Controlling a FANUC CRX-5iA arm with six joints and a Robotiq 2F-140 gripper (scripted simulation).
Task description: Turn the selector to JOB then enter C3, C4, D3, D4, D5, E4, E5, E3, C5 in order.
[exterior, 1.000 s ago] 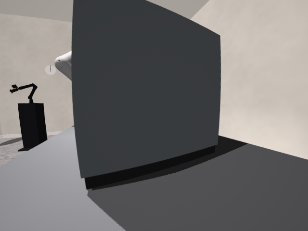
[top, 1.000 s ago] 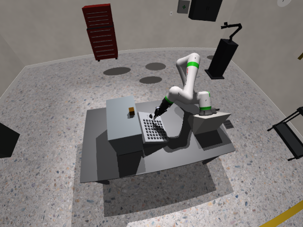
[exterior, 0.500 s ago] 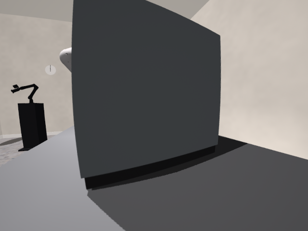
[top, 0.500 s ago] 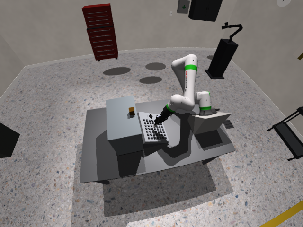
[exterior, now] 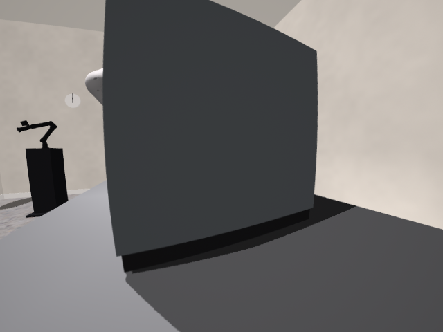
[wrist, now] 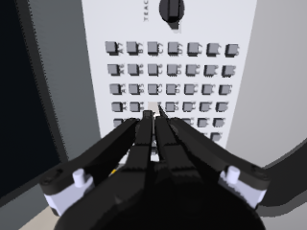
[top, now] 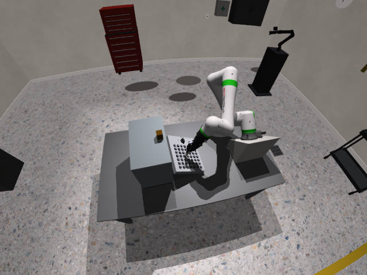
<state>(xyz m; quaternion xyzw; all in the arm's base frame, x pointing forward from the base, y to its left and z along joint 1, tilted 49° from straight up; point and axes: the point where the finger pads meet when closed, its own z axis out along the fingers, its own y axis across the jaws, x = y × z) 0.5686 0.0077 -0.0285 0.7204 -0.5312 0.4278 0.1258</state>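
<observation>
Now: the key 6 cm below my hand, 3 cm to the left of it and 1 cm behind it. Round my hand: white keypad panel: 10 cm below, 5 cm to the right, 2 cm ahead; then black selector knob: 17 cm to the right, 5 cm below.
</observation>
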